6 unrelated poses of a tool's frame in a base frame.
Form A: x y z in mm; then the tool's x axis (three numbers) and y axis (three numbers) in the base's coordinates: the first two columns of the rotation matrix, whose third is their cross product.
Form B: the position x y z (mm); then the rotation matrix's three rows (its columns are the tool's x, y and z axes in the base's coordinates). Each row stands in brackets. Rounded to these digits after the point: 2 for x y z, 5 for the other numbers.
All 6 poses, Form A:
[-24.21 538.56 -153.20 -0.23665 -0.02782 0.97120 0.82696 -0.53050 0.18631]
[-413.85 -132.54 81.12 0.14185 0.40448 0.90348 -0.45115 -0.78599 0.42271]
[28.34 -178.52 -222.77 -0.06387 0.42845 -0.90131 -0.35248 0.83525 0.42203]
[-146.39 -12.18 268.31 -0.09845 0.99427 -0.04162 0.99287 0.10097 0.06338]
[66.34 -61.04 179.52 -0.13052 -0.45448 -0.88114 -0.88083 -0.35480 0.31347]
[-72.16 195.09 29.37 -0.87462 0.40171 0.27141 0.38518 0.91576 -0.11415]
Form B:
[-24.21 538.56 -153.20], [[-0.23665 0.82696 0.51004], [-0.02782 -0.53050 0.84723], [0.97120 0.18631 0.14855]]
[-413.85 -132.54 81.12], [[0.14185 -0.45115 0.88110], [0.40448 -0.78599 -0.46757], [0.90348 0.42271 0.07099]]
[28.34 -178.52 -222.77], [[-0.06387 -0.35248 0.93364], [0.42845 0.83525 0.34465], [-0.90131 0.42203 0.09767]]
[-146.39 -12.18 268.31], [[-0.09845 0.99287 0.06722], [0.99427 0.10097 -0.03508], [-0.04162 0.06338 -0.99712]]
[66.34 -61.04 179.52], [[-0.13052 -0.88083 -0.45509], [-0.45448 -0.35480 0.81705], [-0.88114 0.31347 -0.35401]]
[-72.16 195.09 29.37], [[-0.87462 0.38518 -0.29440], [0.40171 0.91576 0.00470], [0.27141 -0.11415 -0.95567]]

